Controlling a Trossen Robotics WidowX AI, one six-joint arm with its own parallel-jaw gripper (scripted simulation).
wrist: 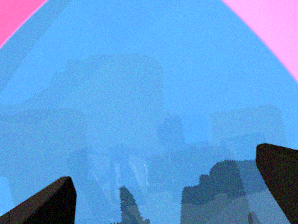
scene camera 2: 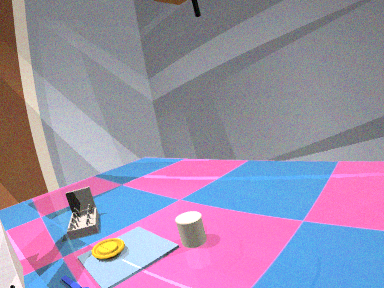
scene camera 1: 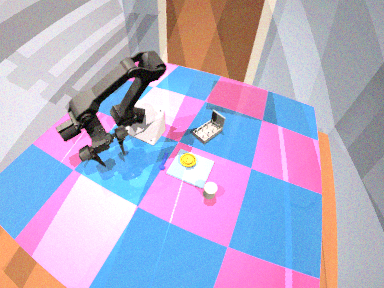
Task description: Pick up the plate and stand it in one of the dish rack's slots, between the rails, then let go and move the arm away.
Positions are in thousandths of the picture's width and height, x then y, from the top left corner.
Labels:
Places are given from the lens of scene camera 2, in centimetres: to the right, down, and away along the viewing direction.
grey dish rack (scene camera 2: 220, 769): -27, 19, 53
white cup (scene camera 2: 496, 786): 0, 13, 36
The marked spots on the grey dish rack and the white cup are 32 cm apart.

